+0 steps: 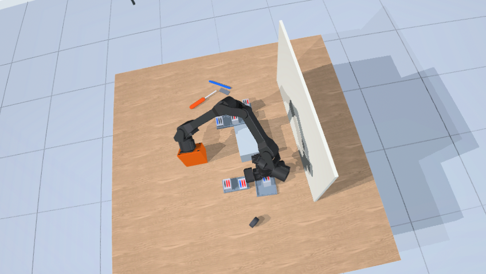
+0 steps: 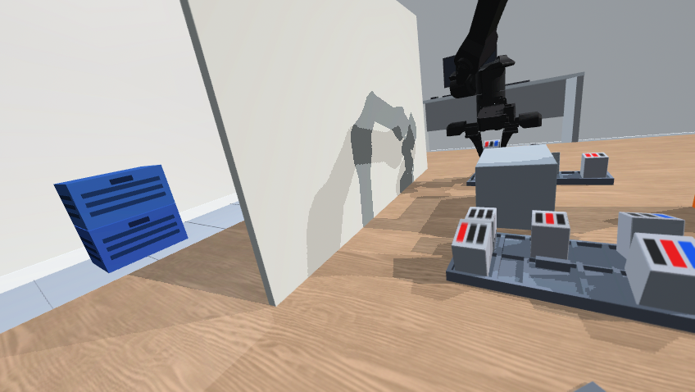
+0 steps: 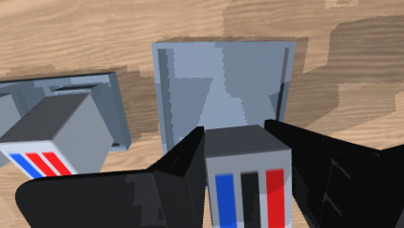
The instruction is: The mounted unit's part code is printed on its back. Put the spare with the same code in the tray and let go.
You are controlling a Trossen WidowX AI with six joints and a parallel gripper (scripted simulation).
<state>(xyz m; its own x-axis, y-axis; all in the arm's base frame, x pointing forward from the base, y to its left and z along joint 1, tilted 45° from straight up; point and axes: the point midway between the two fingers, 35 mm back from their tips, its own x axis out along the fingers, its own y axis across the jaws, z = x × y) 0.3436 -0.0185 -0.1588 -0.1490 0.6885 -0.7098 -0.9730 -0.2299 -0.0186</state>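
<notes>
Right now my gripper tip is 5 cm above the grey tray and 2 cm to the left of it. Also, from my gripper tip: white wall panel: 22 cm to the left, 18 cm above, 17 cm ahead; then light grey block: 19 cm to the left, 8 cm behind; then blue pen: 56 cm to the left, 23 cm behind, 4 cm below.
</notes>
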